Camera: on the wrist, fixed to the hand. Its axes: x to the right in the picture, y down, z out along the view.
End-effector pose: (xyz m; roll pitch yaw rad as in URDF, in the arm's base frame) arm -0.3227 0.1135 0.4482 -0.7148 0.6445 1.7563
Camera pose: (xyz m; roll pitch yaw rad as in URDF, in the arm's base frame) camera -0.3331 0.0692 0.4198 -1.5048 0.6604 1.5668
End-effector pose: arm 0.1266 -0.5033 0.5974 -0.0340 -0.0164 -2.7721
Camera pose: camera 0.1573 -0.5390 0.5716 -0.7128 0.0965 -2.8730
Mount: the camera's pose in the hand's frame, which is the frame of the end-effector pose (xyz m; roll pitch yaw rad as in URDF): -0.0162 0.0452 -0.0240 -0.6804 0.1162 -0.0972
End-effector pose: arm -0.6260 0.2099 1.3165 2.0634 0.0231 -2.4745
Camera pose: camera -0.6143 0.2194 1.3680 1.3943 0.0530 -2.3260
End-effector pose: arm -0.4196 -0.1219 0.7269 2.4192 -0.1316 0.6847
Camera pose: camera -0.4255 -0.1500 0.7723 1.7229 -0.1534 0.8360
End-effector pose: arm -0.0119 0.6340 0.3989 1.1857 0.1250 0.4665
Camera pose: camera -0.0402 0.6636 0.4335 0.5250 0.2579 0.5402
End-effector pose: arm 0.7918 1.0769 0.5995 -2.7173 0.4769 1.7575
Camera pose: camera 0.8444 1.0737 0.6098 2.9079 0.3306 1.7999
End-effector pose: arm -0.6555 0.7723 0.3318 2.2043 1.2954 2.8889
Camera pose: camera -0.6966 0.7906 0.3612 2.0332 1.2656 -2.8697
